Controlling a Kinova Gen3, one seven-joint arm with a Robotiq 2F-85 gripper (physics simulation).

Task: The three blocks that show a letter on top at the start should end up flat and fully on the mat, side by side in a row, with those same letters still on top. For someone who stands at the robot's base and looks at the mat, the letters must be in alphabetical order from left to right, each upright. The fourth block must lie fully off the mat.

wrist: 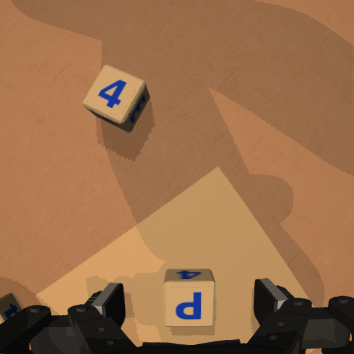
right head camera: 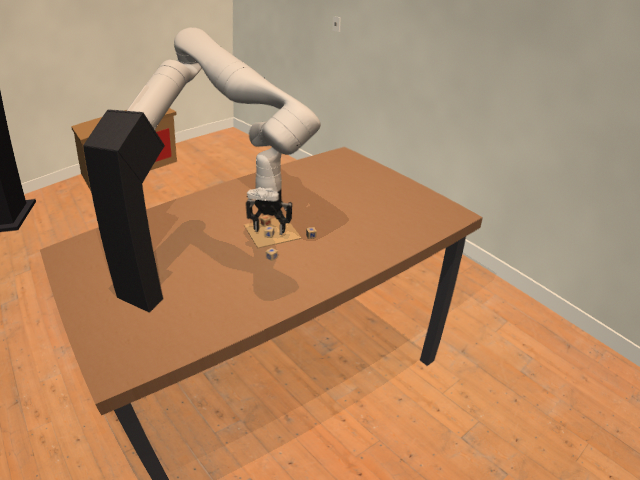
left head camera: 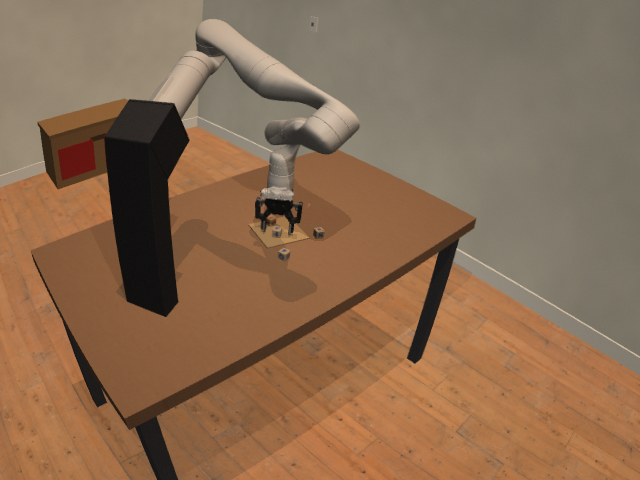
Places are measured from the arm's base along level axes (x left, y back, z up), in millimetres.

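Pixels of known places: gripper, fingertip midpoint: (wrist: 188, 299) (right head camera: 269, 232) (left head camera: 277, 232); arm's base, origin of the base link: (right head camera: 135, 127) (left head camera: 159, 119).
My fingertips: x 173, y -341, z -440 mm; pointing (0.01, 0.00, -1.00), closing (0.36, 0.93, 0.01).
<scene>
For each thing: its top centre in the pictures, then the offset to it from my fingertips. "spot": a spot on its surface instead. Level surfaces: height alone.
- P block, middle of its top: (wrist: 189, 305) (left head camera: 277, 228) (right head camera: 269, 228) dx -2, dy +1, dz +14 mm
- tan mat, middle of its top: (wrist: 188, 329) (left head camera: 278, 230) (right head camera: 271, 230) dx +24, dy -10, dz -11 mm
- red-marked block, middle of its top: (left head camera: 271, 217) (right head camera: 265, 217) dx +65, dy +5, dz +14 mm
- top, surface spot: (wrist: 114, 94) (left head camera: 284, 250) (right head camera: 271, 250) spot: dx -113, dy +7, dz +10 mm
- blue-marked block, middle of its top: (left head camera: 319, 229) (right head camera: 311, 229) dx -21, dy -125, dz +10 mm
- brown table, its level: dz -16 mm
My gripper (left head camera: 277, 230) (right head camera: 269, 229) (wrist: 188, 299) is open and empty, its fingers spread on either side of the P block (left head camera: 277, 231) (right head camera: 268, 231) (wrist: 189, 309), touching neither side. The P block is flat on the tan mat (left head camera: 269, 242) (right head camera: 262, 242) (wrist: 220, 200); its P appears upside down in the wrist view. A red-marked block (left head camera: 270, 221) (right head camera: 265, 221) is behind it, its letter unreadable. A block with a blue 4 on top (left head camera: 283, 253) (right head camera: 271, 253) (wrist: 114, 94) lies off the mat. Another blue-marked block (left head camera: 318, 232) (right head camera: 311, 233) (wrist: 10, 309) lies off the mat, mostly cut off in the wrist view.
The brown table (left head camera: 217, 330) (right head camera: 206, 320) bears the mat and blocks. The black robot pedestal (left head camera: 142, 222) (right head camera: 121, 217) stands left of the mat in both head views. The arm reaches over from it, casting shadows on the table and mat. A cabinet (left head camera: 49, 155) stands beyond the table.
</scene>
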